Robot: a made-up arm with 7 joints. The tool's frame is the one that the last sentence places.
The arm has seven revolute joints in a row. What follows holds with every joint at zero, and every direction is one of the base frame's. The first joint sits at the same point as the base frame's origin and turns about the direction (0.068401, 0.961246, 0.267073), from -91.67 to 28.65 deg. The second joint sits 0.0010 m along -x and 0.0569 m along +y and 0.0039 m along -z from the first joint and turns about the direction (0.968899, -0.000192, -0.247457), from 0.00 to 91.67 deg. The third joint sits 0.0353 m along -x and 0.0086 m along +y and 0.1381 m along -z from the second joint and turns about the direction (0.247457, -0.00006, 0.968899), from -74.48 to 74.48 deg. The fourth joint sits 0.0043 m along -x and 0.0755 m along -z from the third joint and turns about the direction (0.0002, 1, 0.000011), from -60.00 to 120.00 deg. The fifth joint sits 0.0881 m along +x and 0.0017 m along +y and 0.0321 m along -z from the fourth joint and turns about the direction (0.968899, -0.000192, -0.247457), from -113.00 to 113.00 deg. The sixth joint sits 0.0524 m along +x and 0.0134 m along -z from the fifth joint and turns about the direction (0.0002, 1, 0.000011), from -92.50 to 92.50 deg. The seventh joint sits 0.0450 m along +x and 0.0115 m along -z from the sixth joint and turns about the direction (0.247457, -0.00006, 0.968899), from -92.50 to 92.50 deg. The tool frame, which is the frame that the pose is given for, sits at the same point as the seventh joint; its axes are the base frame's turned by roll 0.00, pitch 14.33 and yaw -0.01 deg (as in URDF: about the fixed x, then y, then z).
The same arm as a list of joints. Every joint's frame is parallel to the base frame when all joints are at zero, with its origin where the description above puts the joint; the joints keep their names.
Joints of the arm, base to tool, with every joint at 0 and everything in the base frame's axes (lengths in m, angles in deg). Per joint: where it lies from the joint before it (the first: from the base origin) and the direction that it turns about. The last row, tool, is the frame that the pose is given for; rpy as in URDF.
joint 1: origin 0.0000 0.0000 0.0000 axis 0.068403 0.961235 0.26711
joint 2: origin -0.0010 0.0569 -0.0039 axis 0.968889 -0.0002 -0.247497
joint 3: origin -0.0353 0.0086 -0.1381 axis 0.247497 -0.0001 0.968889
joint 4: origin -0.0043 0.0000 -0.0755 axis 0.0002 1 0
joint 5: origin 0.0881 0.0017 -0.0321 axis 0.968889 -0.0002 -0.247497
joint 6: origin 0.0524 0.0000 -0.0134 axis 0.0002 1 0
joint 7: origin 0.0450 0.0000 -0.0115 axis 0.247497 -0.0001 0.968889
tool: origin 0.0000 0.0000 0.0000 rpy 0.00 14.33 -0.01
Joint limits (deg, base to tool): -91.67..28.65 0.00..91.67 -74.48..74.48 -60.00..120.00 -113.00..113.00 -92.50..92.50 -92.50..92.50

